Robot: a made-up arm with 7 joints. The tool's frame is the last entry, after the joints. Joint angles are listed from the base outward.
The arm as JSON. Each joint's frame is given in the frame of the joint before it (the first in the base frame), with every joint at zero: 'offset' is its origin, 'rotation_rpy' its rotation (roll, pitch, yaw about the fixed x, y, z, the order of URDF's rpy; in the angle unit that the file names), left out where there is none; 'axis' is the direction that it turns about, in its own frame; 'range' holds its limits. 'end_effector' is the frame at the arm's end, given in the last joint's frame.
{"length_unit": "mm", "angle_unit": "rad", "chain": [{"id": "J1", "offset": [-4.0, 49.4, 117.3], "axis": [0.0, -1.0, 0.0], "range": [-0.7, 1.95]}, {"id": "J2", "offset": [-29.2, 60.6, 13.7], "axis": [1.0, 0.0, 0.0], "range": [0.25, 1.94]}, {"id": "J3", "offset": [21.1, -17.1, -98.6], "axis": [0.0, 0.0, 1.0], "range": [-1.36, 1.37]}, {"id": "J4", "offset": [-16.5, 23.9, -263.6], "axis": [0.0, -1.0, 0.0], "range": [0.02, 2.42]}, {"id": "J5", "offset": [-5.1, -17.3, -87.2], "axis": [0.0, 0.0, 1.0], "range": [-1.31, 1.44]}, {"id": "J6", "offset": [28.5, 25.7, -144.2], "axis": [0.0, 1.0, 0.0], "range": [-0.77, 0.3]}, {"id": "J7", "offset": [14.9, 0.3, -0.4], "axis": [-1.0, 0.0, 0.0], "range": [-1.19, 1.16]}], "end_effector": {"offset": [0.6, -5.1, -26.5], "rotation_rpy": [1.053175, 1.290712, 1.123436]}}
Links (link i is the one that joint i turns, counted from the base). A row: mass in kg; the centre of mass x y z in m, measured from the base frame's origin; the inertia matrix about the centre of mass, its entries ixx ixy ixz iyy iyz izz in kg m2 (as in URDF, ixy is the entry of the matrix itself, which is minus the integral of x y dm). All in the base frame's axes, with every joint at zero. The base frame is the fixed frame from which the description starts. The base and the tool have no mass.
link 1: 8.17; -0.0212 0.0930 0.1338; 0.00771 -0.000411 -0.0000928 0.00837 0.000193 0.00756
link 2: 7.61; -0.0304 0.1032 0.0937; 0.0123 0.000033 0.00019 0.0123 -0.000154 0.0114
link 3: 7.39; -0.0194 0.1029 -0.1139; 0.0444 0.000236 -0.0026 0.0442 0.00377 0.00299
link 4: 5.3; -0.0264 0.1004 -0.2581; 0.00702 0 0 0.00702 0.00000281 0.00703
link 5: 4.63; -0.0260 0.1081 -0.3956; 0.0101 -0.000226 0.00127 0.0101 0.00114 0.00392
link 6: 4.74; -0.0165 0.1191 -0.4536; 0.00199 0 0 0.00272 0 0.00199
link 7: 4.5; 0.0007 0.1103 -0.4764; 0.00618 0 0 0.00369 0 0.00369
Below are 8 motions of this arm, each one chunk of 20 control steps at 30 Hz.
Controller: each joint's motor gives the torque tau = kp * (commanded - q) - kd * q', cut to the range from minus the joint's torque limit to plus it. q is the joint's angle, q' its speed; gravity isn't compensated. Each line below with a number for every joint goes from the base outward.
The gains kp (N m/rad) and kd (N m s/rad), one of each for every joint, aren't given. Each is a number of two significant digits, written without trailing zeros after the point. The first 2 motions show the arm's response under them.
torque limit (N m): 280 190 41 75 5.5 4.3 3.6
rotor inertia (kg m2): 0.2 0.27 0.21 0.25 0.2 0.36 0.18
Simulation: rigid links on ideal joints. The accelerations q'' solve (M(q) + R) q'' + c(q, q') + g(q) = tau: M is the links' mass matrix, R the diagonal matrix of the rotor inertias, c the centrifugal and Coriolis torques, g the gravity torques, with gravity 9.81 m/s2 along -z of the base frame. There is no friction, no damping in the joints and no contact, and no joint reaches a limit. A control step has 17 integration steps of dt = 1/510 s. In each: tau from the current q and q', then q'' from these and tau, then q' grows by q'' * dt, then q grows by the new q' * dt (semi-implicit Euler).
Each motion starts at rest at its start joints. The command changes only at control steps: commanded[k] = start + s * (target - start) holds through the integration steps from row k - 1 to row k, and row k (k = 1, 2, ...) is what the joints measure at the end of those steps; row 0 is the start. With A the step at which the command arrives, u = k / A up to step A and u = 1 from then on. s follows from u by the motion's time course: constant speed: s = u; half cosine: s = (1 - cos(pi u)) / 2; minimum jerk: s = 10 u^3 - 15 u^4 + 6 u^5; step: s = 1 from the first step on.
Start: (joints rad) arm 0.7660 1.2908 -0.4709 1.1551 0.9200 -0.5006 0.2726
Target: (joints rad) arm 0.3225 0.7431 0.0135 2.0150 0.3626 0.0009 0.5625
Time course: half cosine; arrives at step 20
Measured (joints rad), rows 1 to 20:
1: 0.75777 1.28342 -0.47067 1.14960 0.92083 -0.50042 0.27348
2: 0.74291 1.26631 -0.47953 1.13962 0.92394 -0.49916 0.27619
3: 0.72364 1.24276 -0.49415 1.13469 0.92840 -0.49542 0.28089
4: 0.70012 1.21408 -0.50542 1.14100 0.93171 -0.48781 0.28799
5: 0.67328 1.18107 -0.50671 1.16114 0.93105 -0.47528 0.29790
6: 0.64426 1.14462 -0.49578 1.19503 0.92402 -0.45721 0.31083
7: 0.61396 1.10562 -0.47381 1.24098 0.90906 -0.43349 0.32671
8: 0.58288 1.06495 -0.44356 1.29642 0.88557 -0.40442 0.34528
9: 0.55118 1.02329 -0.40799 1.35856 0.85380 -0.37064 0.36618
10: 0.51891 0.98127 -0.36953 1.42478 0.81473 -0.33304 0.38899
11: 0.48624 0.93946 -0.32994 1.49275 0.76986 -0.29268 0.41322
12: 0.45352 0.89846 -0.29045 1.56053 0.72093 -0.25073 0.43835
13: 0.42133 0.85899 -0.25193 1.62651 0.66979 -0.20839 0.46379
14: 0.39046 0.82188 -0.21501 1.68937 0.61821 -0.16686 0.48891
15: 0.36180 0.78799 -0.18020 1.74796 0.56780 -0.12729 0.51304
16: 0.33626 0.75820 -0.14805 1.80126 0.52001 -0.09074 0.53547
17: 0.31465 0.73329 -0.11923 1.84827 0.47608 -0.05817 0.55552
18: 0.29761 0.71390 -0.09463 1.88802 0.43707 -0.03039 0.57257
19: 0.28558 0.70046 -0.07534 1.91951 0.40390 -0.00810 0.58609
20: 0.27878 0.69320 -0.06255 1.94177 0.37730 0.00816 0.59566
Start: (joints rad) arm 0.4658 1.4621 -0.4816 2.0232 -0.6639 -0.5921 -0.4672
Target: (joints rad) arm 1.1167 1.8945 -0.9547 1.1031 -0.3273 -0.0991 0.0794
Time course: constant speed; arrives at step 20
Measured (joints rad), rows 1 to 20:
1: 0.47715 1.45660 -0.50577 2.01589 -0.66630 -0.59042 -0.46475
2: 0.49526 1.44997 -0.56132 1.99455 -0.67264 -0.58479 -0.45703
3: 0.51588 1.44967 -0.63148 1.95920 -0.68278 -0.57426 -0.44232
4: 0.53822 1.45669 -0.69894 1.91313 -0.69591 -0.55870 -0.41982
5: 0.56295 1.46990 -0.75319 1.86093 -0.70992 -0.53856 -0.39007
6: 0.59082 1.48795 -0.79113 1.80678 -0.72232 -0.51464 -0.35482
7: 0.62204 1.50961 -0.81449 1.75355 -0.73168 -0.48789 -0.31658
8: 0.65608 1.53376 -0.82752 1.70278 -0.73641 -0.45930 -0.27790
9: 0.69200 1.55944 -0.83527 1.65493 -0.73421 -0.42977 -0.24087
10: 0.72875 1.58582 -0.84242 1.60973 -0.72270 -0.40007 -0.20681
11: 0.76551 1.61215 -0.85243 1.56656 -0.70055 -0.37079 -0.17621
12: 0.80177 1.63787 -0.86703 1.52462 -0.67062 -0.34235 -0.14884
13: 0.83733 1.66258 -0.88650 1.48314 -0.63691 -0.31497 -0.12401
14: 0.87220 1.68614 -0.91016 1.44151 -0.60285 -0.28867 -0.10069
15: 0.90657 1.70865 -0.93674 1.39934 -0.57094 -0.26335 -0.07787
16: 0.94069 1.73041 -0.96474 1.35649 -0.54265 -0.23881 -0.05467
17: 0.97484 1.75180 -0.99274 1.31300 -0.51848 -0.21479 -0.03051
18: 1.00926 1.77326 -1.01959 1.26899 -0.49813 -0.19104 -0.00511
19: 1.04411 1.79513 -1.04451 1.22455 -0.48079 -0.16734 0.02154
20: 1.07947 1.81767 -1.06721 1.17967 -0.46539 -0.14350 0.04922
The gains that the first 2 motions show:
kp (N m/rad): 800 1000 210 240 30 54 27
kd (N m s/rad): 39 48 6.7 15 3 4 1.7
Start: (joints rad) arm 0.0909 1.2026 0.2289 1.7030 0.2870 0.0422 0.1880
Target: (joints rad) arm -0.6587 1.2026 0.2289 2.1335 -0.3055 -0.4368 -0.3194
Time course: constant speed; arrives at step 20
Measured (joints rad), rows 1 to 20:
1: 0.07527 1.19250 0.22999 1.70372 0.28546 0.04018 0.18553
2: 0.04308 1.17268 0.21834 1.70503 0.27969 0.03384 0.17844
3: 0.00299 1.15257 0.18761 1.70789 0.26753 0.02228 0.16609
4: -0.03971 1.13594 0.14459 1.71352 0.24746 0.00555 0.14880
5: -0.08265 1.12343 0.10157 1.72308 0.21908 -0.01564 0.12755
6: -0.12472 1.11480 0.06923 1.73700 0.18325 -0.04026 0.10361
7: -0.16509 1.11001 0.05297 1.75495 0.14195 -0.06711 0.07814
8: -0.20314 1.10917 0.05286 1.77604 0.09783 -0.09511 0.05191
9: -0.23877 1.11205 0.06543 1.79921 0.05368 -0.12339 0.02523
10: -0.27248 1.11776 0.08552 1.82345 0.01186 -0.15130 -0.00190
11: -0.30520 1.12494 0.10768 1.84804 -0.02615 -0.17845 -0.02955
12: -0.33792 1.13212 0.12718 1.87246 -0.05992 -0.20466 -0.05771
13: -0.37135 1.13806 0.14075 1.89638 -0.09000 -0.22992 -0.08615
14: -0.40586 1.14208 0.14696 1.91946 -0.11769 -0.25437 -0.11450
15: -0.44149 1.14407 0.14630 1.94143 -0.14451 -0.27819 -0.14231
16: -0.47803 1.14439 0.14079 1.96217 -0.17188 -0.30162 -0.16915
17: -0.51514 1.14372 0.13320 1.98175 -0.20074 -0.32485 -0.19478
18: -0.55244 1.14280 0.12627 2.00049 -0.23147 -0.34804 -0.21916
19: -0.58958 1.14229 0.12199 2.01887 -0.26388 -0.37131 -0.24252
20: -0.62634 1.14260 0.12132 2.03734 -0.29738 -0.39472 -0.26527

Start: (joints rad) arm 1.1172 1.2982 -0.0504 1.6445 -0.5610 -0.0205 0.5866
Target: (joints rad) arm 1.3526 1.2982 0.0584 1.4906 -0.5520 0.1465 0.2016
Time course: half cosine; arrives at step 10
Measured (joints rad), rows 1 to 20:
1: 1.10997 1.29354 -0.04838 1.64478 -0.56146 -0.01986 0.58770
2: 1.10793 1.28336 -0.05628 1.64223 -0.56461 -0.01730 0.58921
3: 1.11624 1.27177 -0.07351 1.63474 -0.57167 -0.01161 0.58632
4: 1.13341 1.26111 -0.09118 1.62160 -0.58282 -0.00164 0.57416
5: 1.15774 1.25273 -0.10094 1.60306 -0.59707 0.01325 0.54959
6: 1.18734 1.24757 -0.09784 1.58026 -0.61237 0.03299 0.51158
7: 1.21978 1.24626 -0.08086 1.55511 -0.62602 0.05666 0.46066
8: 1.25193 1.24907 -0.05217 1.53000 -0.63533 0.08259 0.40011
9: 1.28030 1.25573 -0.01602 1.50749 -0.63821 0.10855 0.33556
10: 1.30151 1.26537 0.02228 1.48999 -0.63356 0.13207 0.27395
11: 1.31508 1.27620 0.05684 1.47865 -0.62179 0.15104 0.22190
12: 1.32359 1.28588 0.08277 1.47294 -0.60477 0.16437 0.18378
13: 1.32899 1.29267 0.09792 1.47165 -0.58523 0.17204 0.16097
14: 1.33195 1.29592 0.10248 1.47334 -0.56608 0.17473 0.15249
15: 1.33274 1.29583 0.09804 1.47647 -0.54992 0.17357 0.15584
16: 1.33170 1.29313 0.08704 1.47970 -0.53863 0.16985 0.16774
17: 1.32932 1.28878 0.07232 1.48219 -0.53312 0.16478 0.18470
18: 1.32617 1.28376 0.05666 1.48356 -0.53333 0.15944 0.20347
19: 1.32280 1.27890 0.04243 1.48388 -0.53837 0.15458 0.22138
20: 1.31972 1.27484 0.03129 1.48344 -0.54683 0.15072 0.23648

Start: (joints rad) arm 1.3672 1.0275 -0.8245 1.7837 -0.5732 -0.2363 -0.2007
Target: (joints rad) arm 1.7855 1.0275 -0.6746 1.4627 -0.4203 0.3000 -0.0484
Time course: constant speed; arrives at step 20
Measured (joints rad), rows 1 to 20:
1: 1.35929 1.02720 -0.83070 1.78328 -0.57461 -0.23416 -0.19966
2: 1.35136 1.02609 -0.85572 1.77880 -0.58058 -0.22715 -0.19541
3: 1.35101 1.02276 -0.89133 1.76805 -0.59213 -0.21434 -0.18684
4: 1.35705 1.01732 -0.92323 1.75221 -0.60823 -0.19584 -0.17422
5: 1.36780 1.01144 -0.94264 1.73364 -0.62646 -0.17245 -0.15880
6: 1.38262 1.00694 -0.94723 1.71438 -0.64375 -0.14525 -0.14223
7: 1.40130 1.00488 -0.93868 1.69562 -0.65713 -0.11542 -0.12614
8: 1.42336 1.00541 -0.92049 1.67770 -0.66436 -0.08405 -0.11182
9: 1.44792 1.00805 -0.89656 1.66061 -0.66429 -0.05207 -0.10004
10: 1.47386 1.01204 -0.87049 1.64425 -0.65689 -0.02019 -0.09100
11: 1.50006 1.01664 -0.84521 1.62853 -0.64318 0.01109 -0.08446
12: 1.52567 1.02119 -0.82280 1.61339 -0.62484 0.04149 -0.07979
13: 1.55016 1.02522 -0.80438 1.59869 -0.60388 0.07088 -0.07620
14: 1.57332 1.02842 -0.79021 1.58422 -0.58231 0.09929 -0.07284
15: 1.59523 1.03065 -0.77987 1.56976 -0.56179 0.12685 -0.06898
16: 1.61613 1.03197 -0.77245 1.55509 -0.54352 0.15373 -0.06409
17: 1.63633 1.03256 -0.76686 1.54010 -0.52812 0.18016 -0.05788
18: 1.65616 1.03268 -0.76199 1.52474 -0.51569 0.20632 -0.05034
19: 1.67593 1.03262 -0.75689 1.50905 -0.50589 0.23240 -0.04164
20: 1.69589 1.03265 -0.75085 1.49308 -0.49809 0.25855 -0.03212

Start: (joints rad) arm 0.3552 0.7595 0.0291 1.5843 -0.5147 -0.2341 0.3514
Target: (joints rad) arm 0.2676 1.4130 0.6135 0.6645 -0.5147 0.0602 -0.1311
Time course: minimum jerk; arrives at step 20
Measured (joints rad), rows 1 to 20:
1: 0.34918 0.75235 0.02798 1.57557 -0.51514 -0.23416 0.35161
2: 0.33639 0.73966 0.01663 1.55481 -0.51761 -0.23393 0.35245
3: 0.32207 0.72937 -0.00682 1.52690 -0.52416 -0.23285 0.35357
4: 0.30890 0.72572 -0.03495 1.49471 -0.53644 -0.23035 0.35374
5: 0.29756 0.73103 -0.05695 1.45894 -0.55490 -0.22576 0.35099
6: 0.28787 0.74676 -0.06360 1.41820 -0.57843 -0.21838 0.34315
7: 0.28003 0.77491 -0.05502 1.36955 -0.60382 -0.20748 0.32810
8: 0.27403 0.81519 -0.03276 1.31026 -0.62778 -0.19258 0.30449
9: 0.26927 0.86491 0.00490 1.23920 -0.64837 -0.17357 0.27200
10: 0.26501 0.92048 0.06247 1.15736 -0.66549 -0.15073 0.23138
11: 0.26106 0.97878 0.14555 1.06759 -0.67956 -0.12469 0.18431
12: 0.25824 1.03981 0.24829 0.97361 -0.68860 -0.09620 0.13278
13: 0.25673 1.10431 0.35337 0.88012 -0.68753 -0.06616 0.07890
14: 0.25592 1.16923 0.44941 0.79327 -0.67448 -0.03572 0.02513
15: 0.25594 1.22963 0.52931 0.71917 -0.65060 -0.00622 -0.02601
16: 0.25712 1.28079 0.58820 0.66240 -0.61876 0.02092 -0.07221
17: 0.25910 1.31949 0.62409 0.62440 -0.58331 0.04432 -0.11140
18: 0.26108 1.34438 0.63886 0.60317 -0.54926 0.06289 -0.14181
19: 0.26244 1.35595 0.63749 0.59436 -0.52114 0.07593 -0.16216
20: 0.26286 1.35617 0.62596 0.59279 -0.50212 0.08338 -0.17206

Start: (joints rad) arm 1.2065 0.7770 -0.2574 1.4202 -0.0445 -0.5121 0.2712
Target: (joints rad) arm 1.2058 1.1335 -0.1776 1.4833 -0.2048 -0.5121 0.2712
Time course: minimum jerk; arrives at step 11
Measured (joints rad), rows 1 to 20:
1: 1.19304 0.77564 -0.25502 1.42050 -0.04459 -0.51215 0.27159
2: 1.16735 0.77536 -0.26054 1.41622 -0.04599 -0.51202 0.27372
3: 1.14199 0.78129 -0.28209 1.40650 -0.05109 -0.51151 0.27827
4: 1.12194 0.79764 -0.31625 1.39594 -0.06293 -0.51066 0.28497
5: 1.10783 0.82671 -0.35244 1.38968 -0.08397 -0.50970 0.29306
6: 1.09889 0.86835 -0.37829 1.38998 -0.11470 -0.50887 0.30161
7: 1.09492 0.91983 -0.38455 1.39532 -0.15284 -0.50833 0.30976
8: 1.09673 0.97593 -0.36733 1.40215 -0.19358 -0.50810 0.31680
9: 1.10534 1.02988 -0.32858 1.40767 -0.23066 -0.50808 0.32210
10: 1.12033 1.07519 -0.27474 1.41170 -0.25799 -0.50809 0.32502
11: 1.13875 1.10799 -0.21574 1.41636 -0.27140 -0.50801 0.32488
12: 1.15598 1.12852 -0.16372 1.42395 -0.27015 -0.50779 0.32130
13: 1.16829 1.13938 -0.12908 1.43457 -0.25713 -0.50744 0.31473
14: 1.17457 1.14287 -0.11668 1.44616 -0.23765 -0.50709 0.30640
15: 1.17559 1.14054 -0.12530 1.45619 -0.21765 -0.50684 0.29792
16: 1.17265 1.13374 -0.14950 1.46296 -0.20207 -0.50679 0.29075
17: 1.16700 1.12405 -0.18207 1.46599 -0.19400 -0.50697 0.28595
18: 1.15977 1.11326 -0.21607 1.46587 -0.19444 -0.50732 0.28404
19: 1.15210 1.10309 -0.24608 1.46375 -0.20259 -0.50778 0.28498
20: 1.14507 1.09488 -0.26866 1.46085 -0.21645 -0.50826 0.28829

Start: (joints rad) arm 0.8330 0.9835 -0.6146 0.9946 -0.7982 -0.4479 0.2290
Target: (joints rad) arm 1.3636 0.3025 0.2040 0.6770 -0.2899 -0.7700 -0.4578
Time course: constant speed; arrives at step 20
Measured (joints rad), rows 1 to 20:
1: 0.82844 0.97082 -0.60387 0.97924 -0.79851 -0.44911 0.22746
2: 0.82382 0.94072 -0.58723 0.94449 -0.80027 -0.45306 0.22165
3: 0.82497 0.89980 -0.56981 0.90273 -0.80357 -0.46053 0.20947
4: 0.83191 0.85401 -0.55006 0.86435 -0.80745 -0.47168 0.18980
5: 0.84380 0.80748 -0.52505 0.83413 -0.81040 -0.48616 0.16275
6: 0.86032 0.76274 -0.49298 0.81210 -0.81059 -0.50329 0.12932
7: 0.88128 0.72117 -0.45358 0.79588 -0.80625 -0.52219 0.09113
8: 0.90626 0.68340 -0.40770 0.78266 -0.79606 -0.54199 0.04998
9: 0.93439 0.64943 -0.35674 0.77025 -0.77897 -0.56188 0.00763
10: 0.96448 0.61883 -0.30224 0.75736 -0.75469 -0.58124 -0.03449
11: 0.99530 0.59080 -0.24573 0.74346 -0.72362 -0.59967 -0.07535
12: 1.02576 0.56435 -0.18862 0.72848 -0.68665 -0.61701 -0.11444
13: 1.05506 0.53847 -0.13218 0.71254 -0.64500 -0.63327 -0.15165
14: 1.08274 0.51224 -0.07736 0.69576 -0.60009 -0.64862 -0.18721
15: 1.10870 0.48496 -0.02472 0.67827 -0.55341 -0.66332 -0.22155
16: 1.13309 0.45620 0.02556 0.66012 -0.50633 -0.67765 -0.25515
17: 1.15623 0.42582 0.07365 0.64141 -0.46000 -0.69188 -0.28848
18: 1.17854 0.39395 0.11999 0.62229 -0.41522 -0.70622 -0.32193
19: 1.20044 0.36088 0.16510 0.60295 -0.37246 -0.72078 -0.35579
20: 1.22227 0.32702 0.20952 0.58369 -0.33182 -0.73565 -0.39022

